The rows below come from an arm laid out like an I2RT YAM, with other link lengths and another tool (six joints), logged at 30 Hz.
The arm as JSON. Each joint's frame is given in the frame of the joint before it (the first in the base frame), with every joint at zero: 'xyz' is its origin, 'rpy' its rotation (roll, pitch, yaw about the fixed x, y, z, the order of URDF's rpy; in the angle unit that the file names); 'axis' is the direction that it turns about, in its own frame. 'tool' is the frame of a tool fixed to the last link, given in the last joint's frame.
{
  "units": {
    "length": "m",
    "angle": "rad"
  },
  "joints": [
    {
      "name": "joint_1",
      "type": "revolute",
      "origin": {
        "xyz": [
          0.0,
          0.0,
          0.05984
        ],
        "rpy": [
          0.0,
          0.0,
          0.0
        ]
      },
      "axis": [
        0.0,
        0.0,
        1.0
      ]
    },
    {
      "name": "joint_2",
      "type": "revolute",
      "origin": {
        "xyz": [
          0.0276,
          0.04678,
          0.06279
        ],
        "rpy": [
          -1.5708,
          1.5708,
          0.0
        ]
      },
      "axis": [
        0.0,
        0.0,
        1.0
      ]
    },
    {
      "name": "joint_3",
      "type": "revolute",
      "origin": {
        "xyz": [
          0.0,
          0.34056,
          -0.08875
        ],
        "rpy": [
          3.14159,
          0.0,
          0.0
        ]
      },
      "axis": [
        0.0,
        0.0,
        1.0
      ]
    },
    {
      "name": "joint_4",
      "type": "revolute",
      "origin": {
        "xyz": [
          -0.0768,
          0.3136,
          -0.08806
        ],
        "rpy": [
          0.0,
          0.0,
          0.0
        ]
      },
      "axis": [
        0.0,
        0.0,
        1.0
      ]
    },
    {
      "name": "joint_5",
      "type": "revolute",
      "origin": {
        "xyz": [
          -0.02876,
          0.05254,
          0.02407
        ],
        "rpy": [
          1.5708,
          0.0,
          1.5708
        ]
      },
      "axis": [
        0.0,
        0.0,
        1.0
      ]
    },
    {
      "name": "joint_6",
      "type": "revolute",
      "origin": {
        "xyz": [
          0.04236,
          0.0,
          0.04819
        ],
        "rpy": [
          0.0,
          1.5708,
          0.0
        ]
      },
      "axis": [
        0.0,
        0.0,
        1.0
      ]
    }
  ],
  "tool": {
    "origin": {
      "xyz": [
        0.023,
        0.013,
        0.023
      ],
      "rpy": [
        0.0,
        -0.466,
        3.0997
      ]
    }
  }
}
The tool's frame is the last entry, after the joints.
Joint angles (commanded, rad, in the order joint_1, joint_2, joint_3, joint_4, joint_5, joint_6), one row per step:
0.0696 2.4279 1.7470 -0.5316 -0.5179 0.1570
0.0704 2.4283 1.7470 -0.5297 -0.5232 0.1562
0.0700 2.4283 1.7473 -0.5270 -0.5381 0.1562
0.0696 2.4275 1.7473 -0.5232 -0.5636 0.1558
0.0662 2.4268 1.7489 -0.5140 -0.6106 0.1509
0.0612 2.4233 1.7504 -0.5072 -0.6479 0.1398
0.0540 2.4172 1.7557 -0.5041 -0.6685 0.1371
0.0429 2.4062 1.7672 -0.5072 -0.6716 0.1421
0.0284 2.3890 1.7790 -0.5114 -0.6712 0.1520
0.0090 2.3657 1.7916 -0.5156 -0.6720 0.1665
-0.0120 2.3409 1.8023 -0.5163 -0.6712 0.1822
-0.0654 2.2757 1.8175 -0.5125 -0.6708 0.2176
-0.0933 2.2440 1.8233 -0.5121 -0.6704 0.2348
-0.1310 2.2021 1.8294 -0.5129 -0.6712 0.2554
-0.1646 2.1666 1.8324 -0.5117 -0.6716 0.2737
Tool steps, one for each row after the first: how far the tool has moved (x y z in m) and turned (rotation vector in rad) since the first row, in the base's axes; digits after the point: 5 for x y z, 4 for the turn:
0.00008 0.00086 -0.00005 0.0048 -0.0016 0.0033
0.00032 0.00160 0.00043 0.0190 -0.0036 0.0082
0.00049 0.00301 0.00155 0.0429 -0.0067 0.0172
0.00163 0.00405 0.00397 0.0860 -0.0181 0.0348
0.00281 0.00353 0.00793 0.1182 -0.0342 0.0525
0.00483 0.00047 0.01407 0.1369 -0.0496 0.0559
0.00803 -0.00621 0.02443 0.1413 -0.0667 0.0434
0.01109 -0.01539 0.03845 0.1438 -0.0868 0.0230
0.01386 -0.02772 0.05646 0.1485 -0.1115 -0.0048
0.01580 -0.04125 0.07492 0.1519 -0.1388 -0.0353
0.01516 -0.07544 0.11937 0.1596 -0.2071 -0.1083
0.01260 -0.09307 0.14027 0.1624 -0.2376 -0.1456
0.00700 -0.11636 0.16716 0.1658 -0.2766 -0.1932
0.00045 -0.13664 0.18904 0.1680 -0.3092 -0.2356

